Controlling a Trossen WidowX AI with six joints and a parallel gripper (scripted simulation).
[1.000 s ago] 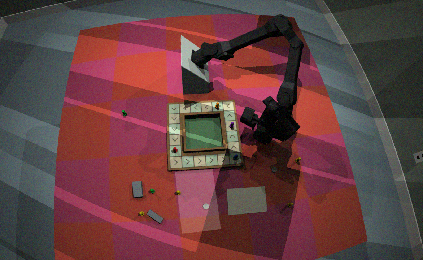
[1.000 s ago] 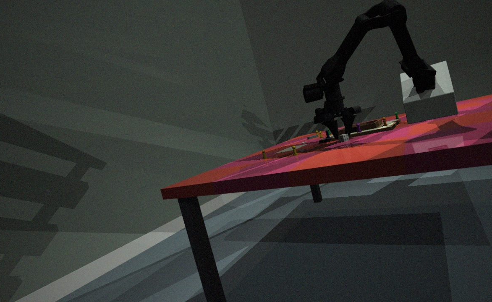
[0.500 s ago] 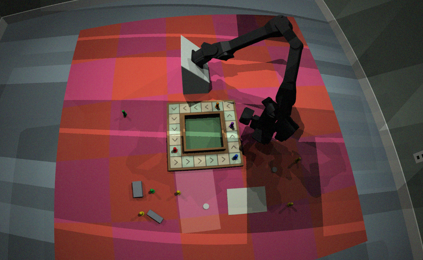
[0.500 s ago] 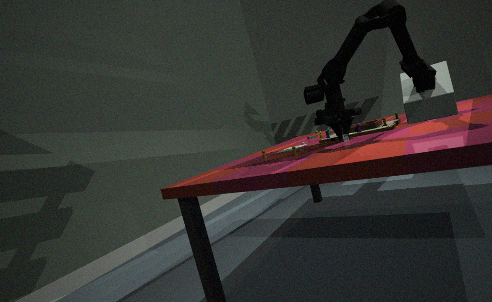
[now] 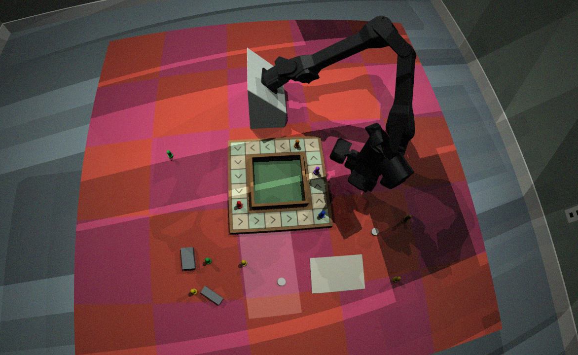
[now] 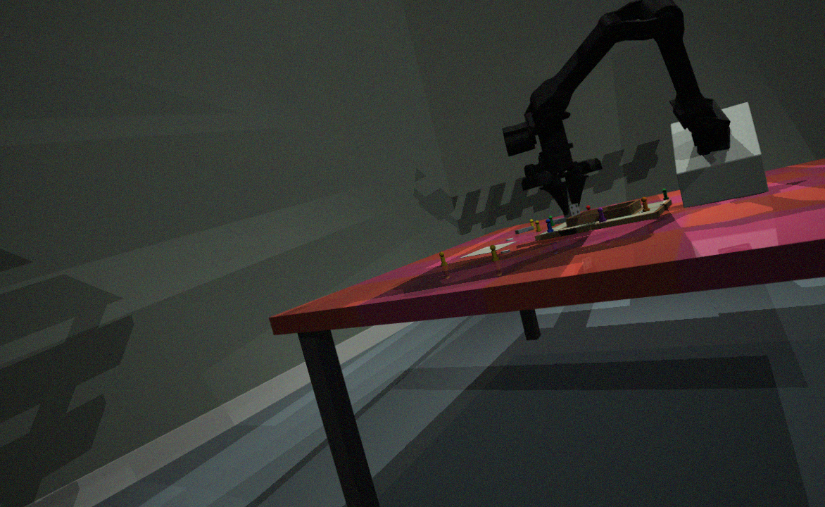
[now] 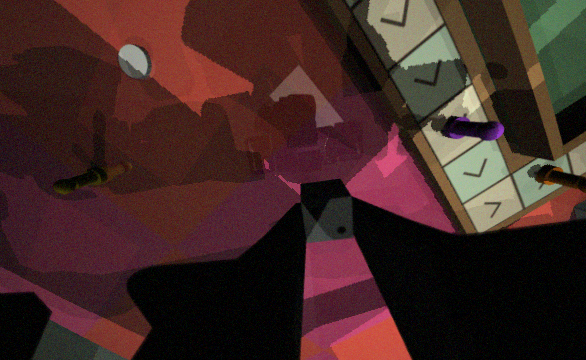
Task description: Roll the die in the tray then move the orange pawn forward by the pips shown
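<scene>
My gripper tip is now 110 mm past the orange pawn, 170 mm to the left of it and 30 mm above it. Round my gripper tip: purple pawn (20 mm behind, 110 mm to the right, 30 mm below); then blue pawn (110 mm ahead, 100 mm to the right, 30 mm below); then grey-white die (right at my gripper tip).
</scene>
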